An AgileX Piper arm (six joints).
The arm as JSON. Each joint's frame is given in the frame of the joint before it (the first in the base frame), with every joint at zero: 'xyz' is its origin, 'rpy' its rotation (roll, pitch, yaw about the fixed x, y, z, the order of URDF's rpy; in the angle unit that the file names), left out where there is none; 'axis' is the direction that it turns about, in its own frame. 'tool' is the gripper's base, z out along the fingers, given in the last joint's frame.
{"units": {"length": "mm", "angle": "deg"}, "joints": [
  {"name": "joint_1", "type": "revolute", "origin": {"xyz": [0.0, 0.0, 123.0], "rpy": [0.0, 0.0, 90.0]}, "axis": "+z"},
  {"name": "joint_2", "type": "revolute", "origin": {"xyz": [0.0, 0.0, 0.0], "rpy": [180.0, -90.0, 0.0]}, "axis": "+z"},
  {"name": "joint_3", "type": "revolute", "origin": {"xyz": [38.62, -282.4, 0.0], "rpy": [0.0, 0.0, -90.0]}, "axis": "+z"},
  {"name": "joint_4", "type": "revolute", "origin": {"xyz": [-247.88, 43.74, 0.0], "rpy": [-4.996, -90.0, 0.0]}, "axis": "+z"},
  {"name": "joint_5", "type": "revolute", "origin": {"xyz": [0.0, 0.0, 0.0], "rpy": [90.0, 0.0, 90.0]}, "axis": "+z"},
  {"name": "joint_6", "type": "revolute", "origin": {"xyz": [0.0, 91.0, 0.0], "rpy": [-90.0, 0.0, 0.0]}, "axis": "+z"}
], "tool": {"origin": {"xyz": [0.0, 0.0, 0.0], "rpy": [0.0, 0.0, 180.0]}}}
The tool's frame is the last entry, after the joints.
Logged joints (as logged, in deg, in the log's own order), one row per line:
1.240, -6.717, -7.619, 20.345, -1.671, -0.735
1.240, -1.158, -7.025, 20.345, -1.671, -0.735
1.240, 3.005, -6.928, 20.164, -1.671, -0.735
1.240, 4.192, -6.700, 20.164, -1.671, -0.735
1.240, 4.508, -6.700, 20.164, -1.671, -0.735
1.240, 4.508, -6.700, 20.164, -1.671, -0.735
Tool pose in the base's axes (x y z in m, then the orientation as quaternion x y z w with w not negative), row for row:
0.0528, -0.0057, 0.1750, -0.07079, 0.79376, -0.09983, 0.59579
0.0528, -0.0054, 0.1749, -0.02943, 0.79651, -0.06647, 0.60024
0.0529, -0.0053, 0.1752, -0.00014, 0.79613, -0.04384, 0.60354
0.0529, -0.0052, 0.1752, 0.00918, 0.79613, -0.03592, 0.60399
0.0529, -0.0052, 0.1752, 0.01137, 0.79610, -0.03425, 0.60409
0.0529, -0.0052, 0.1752, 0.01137, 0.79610, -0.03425, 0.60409
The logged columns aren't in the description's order. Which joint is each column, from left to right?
Columns, left to right: joint_3, joint_6, joint_4, joint_5, joint_1, joint_2.
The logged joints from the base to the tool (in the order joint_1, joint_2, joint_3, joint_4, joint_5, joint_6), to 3 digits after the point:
-1.671, -0.735, 1.240, -7.619, 20.345, -6.717
-1.671, -0.735, 1.240, -7.025, 20.345, -1.158
-1.671, -0.735, 1.240, -6.928, 20.164, 3.005
-1.671, -0.735, 1.240, -6.700, 20.164, 4.192
-1.671, -0.735, 1.240, -6.700, 20.164, 4.508
-1.671, -0.735, 1.240, -6.700, 20.164, 4.508

